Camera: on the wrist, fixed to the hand. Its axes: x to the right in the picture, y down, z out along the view.
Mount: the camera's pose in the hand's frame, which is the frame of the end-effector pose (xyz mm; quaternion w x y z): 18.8 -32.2 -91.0 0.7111 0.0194 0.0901 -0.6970
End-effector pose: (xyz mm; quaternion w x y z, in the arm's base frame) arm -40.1 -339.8 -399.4 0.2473 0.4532 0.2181 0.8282
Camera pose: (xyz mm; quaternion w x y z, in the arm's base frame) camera -120.2 -315.7 -451.1 0.7247 0.1004 0.5093 0.4532
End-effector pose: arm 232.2 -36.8 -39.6 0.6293 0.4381 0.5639 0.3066
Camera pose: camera 143.0 -15.3 -75.0 0.6019 -0.0969 0.7690 -0.1921
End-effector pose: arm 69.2 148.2 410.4 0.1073 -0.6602 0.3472 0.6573
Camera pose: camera 158.7 111.5 392.8 0.5160 -0.7686 -0.1909 0.3264
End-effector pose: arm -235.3 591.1 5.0 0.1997 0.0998 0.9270 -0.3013
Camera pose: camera -290.3 621.1 80.8 0.1535 0.5442 -0.7409 0.3625
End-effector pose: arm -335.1 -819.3 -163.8 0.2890 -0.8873 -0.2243 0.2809
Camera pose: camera -271.6 -820.4 -88.7 0.4387 -0.4943 -0.7465 -0.0773
